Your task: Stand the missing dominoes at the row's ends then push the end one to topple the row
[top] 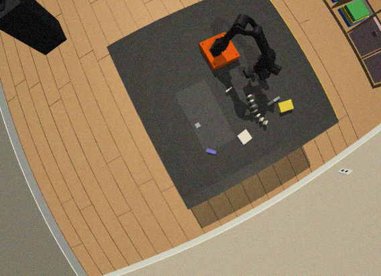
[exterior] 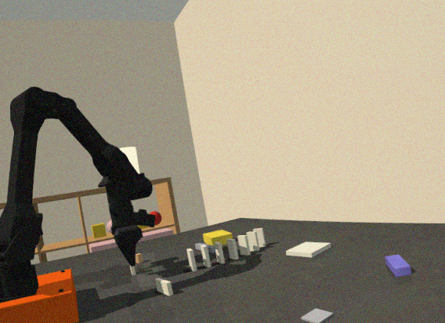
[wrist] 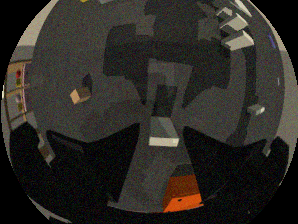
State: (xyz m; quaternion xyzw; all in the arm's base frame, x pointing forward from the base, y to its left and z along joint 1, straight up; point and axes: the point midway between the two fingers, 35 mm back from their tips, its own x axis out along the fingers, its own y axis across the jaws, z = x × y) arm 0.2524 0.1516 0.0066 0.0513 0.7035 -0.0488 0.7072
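Now: gripper tip 110 mm to the right of the small tan cube, 50 mm short of it and 10 mm above it. The rest, counted from my gripper tip: white tile: 330 mm ahead, 280 mm to the right, 20 mm below; then grey bar: 230 mm ahead, 30 mm to the left, 20 mm below; then yellow block: 300 mm ahead, 90 mm to the left, 10 mm below.
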